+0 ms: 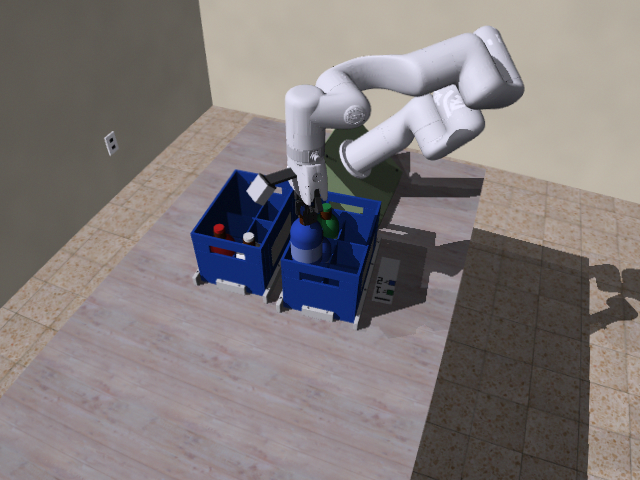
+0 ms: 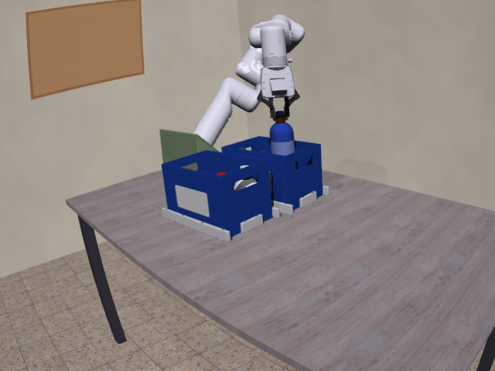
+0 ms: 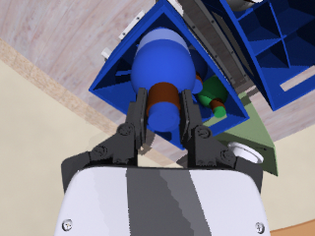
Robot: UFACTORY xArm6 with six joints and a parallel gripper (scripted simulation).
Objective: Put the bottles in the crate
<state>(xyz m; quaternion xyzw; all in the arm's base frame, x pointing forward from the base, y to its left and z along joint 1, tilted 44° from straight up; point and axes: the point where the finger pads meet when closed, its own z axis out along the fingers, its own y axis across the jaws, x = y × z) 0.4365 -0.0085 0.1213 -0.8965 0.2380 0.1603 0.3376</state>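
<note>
Now: the blue-labelled bottle 70 mm below my hand. From my hand the other things lie so: white-labelled bottle: 20 mm ahead, 150 mm to the right, 210 mm below; then green-labelled bottle: 170 mm behind, 40 mm to the right, 210 mm below; then red-label bottle: 30 mm ahead, 230 mm to the right, 210 mm below.
</note>
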